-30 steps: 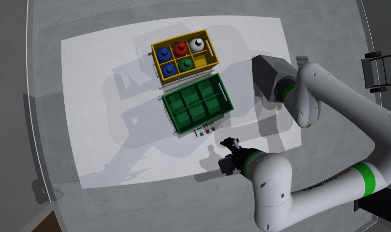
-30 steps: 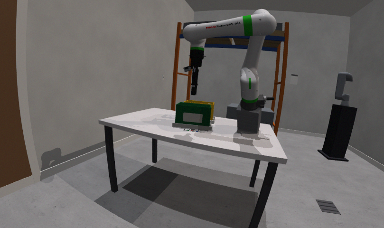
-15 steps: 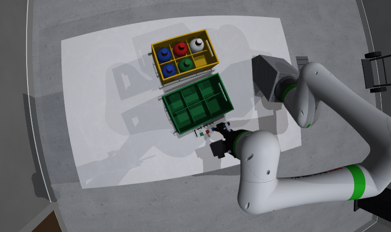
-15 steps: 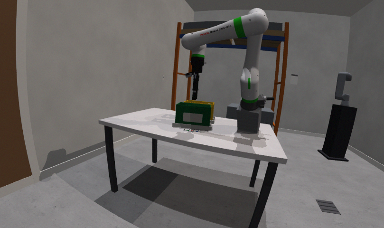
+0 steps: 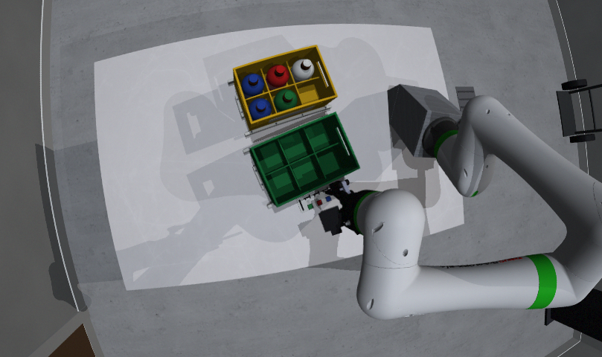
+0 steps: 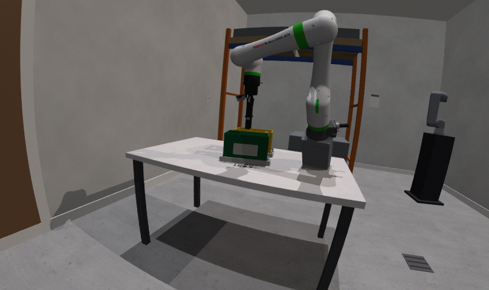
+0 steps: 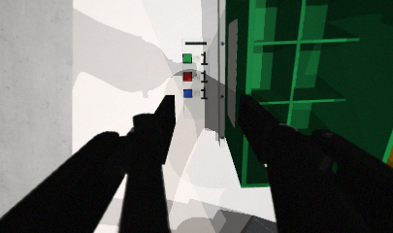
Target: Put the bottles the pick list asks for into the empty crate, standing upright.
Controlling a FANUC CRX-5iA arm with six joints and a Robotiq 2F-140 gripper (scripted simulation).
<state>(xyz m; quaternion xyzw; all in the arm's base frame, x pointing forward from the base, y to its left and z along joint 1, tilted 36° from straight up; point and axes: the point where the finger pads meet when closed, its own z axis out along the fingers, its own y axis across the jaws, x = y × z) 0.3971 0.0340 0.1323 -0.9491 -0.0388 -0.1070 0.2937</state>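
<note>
My hand is 4 cm short of the green-label bottle, 33 cm to the left of it and 16 cm above it. From my hand the other things lie so: yellow crate: 4 cm ahead, 37 cm to the right, 17 cm below; then pick list: 1 cm behind, 1 cm to the left, 25 cm below; then green crate: 3 cm ahead, 13 cm to the right, 17 cm below.
</note>
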